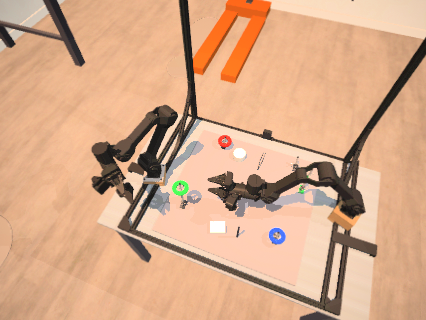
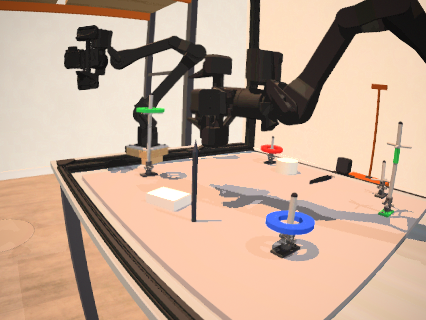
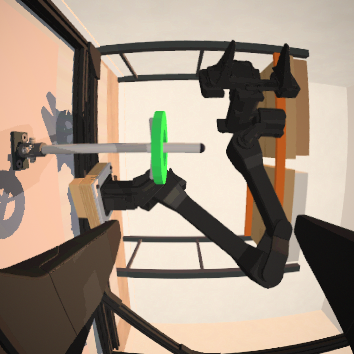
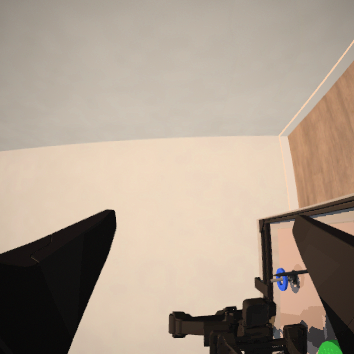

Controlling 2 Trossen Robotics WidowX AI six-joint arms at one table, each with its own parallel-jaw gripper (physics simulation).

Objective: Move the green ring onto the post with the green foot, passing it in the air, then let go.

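Places are measured from the left arm's base along level axes (x back, y right, z up), in centimetres.
Pixels of known places: left gripper, fingertip midpoint: [image 1: 207, 184] [image 2: 188, 97] [image 3: 209, 227]; right gripper, fingertip midpoint: [image 1: 128, 198] [image 2: 76, 54] [image 3: 260, 41] [image 4: 206, 222]; left arm's base, origin of the base link: [image 1: 349, 210]; right arm's base, origin of the base link: [image 1: 154, 172] [image 3: 107, 194].
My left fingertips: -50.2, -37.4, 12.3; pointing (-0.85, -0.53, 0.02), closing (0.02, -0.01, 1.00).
Ahead of a thing's pixels: the offset from my left fingertips to its top centre, as dx, dy, dz. "spot": to the spot under its first point.
The green ring @[-8.7, -7.8, -2.9] [image 1: 173, 188] [image 2: 159, 110] [image 3: 159, 150] lies level, high around a tall grey post on a dark foot. The post with the green foot @[spot: +28.8, +35.4, -17.6] [image 1: 302, 189] [image 2: 393, 176] stands across the mat; it has a green band and a crossbar near its top and no ring on it. My left gripper [image 1: 209, 184] [image 2: 191, 98] is open and empty, sideways above the middle of the mat, pointing towards the ring but apart from it. My right gripper [image 1: 115, 189] [image 2: 75, 57] [image 4: 206, 222] is open and empty, raised beyond the table edge by the ring's post.
A blue ring @[+33.2, +7.8, -14.8] [image 1: 270, 235] [image 2: 280, 229] and a red ring @[-17.0, +30.6, -14.6] [image 1: 220, 141] [image 2: 265, 149] are on short posts. A white block @[+11.0, -5.8, -18.0] [image 1: 217, 227] [image 2: 169, 198], a white cylinder @[-6.7, +30.6, -16.5] [image 1: 239, 154] [image 2: 287, 166] and an upright dark rod @[+20.0, -2.8, -6.0] [image 2: 194, 185] stand on the mat. A short bare post @[spot: +18.6, +44.9, -14.8] [image 2: 383, 175] is near the green-footed one.
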